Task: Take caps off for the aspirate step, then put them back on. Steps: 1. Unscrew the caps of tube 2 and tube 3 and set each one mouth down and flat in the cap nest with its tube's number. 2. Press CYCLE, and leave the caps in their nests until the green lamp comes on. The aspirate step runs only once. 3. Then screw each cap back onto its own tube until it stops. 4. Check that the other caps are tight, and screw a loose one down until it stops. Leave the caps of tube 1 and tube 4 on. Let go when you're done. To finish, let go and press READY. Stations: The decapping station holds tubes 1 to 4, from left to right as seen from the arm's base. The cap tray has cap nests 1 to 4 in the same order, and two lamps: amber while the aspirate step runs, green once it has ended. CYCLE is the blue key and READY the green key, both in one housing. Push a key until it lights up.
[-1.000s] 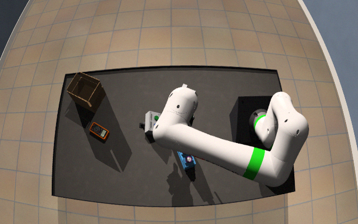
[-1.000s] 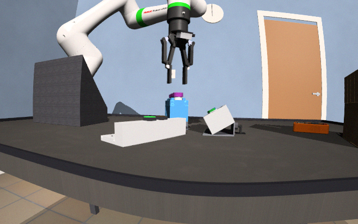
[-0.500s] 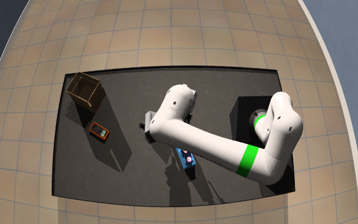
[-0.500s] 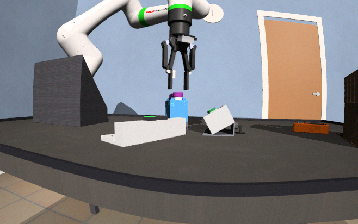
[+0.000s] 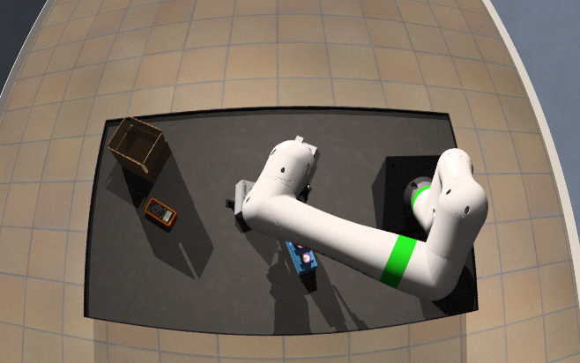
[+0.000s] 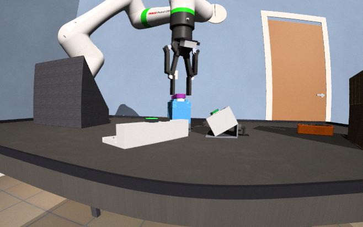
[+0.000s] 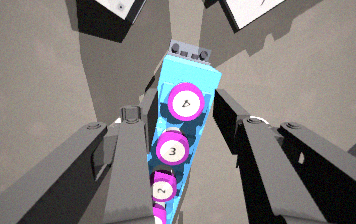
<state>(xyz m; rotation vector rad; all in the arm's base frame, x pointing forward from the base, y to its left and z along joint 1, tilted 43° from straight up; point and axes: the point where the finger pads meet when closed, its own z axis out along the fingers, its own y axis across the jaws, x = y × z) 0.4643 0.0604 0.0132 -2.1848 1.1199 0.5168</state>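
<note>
Now: the green key 120 mm ahead of my hand, 100 mm to the right of it and 80 mm below it. The rest, counted from my hand: key housing: 140 mm ahead, 80 mm to the right, 90 mm below; then blue key: 120 mm ahead, 60 mm to the right, 80 mm below; then orange multimeter: 480 mm ahead, 30 mm to the right, 130 mm below.
</note>
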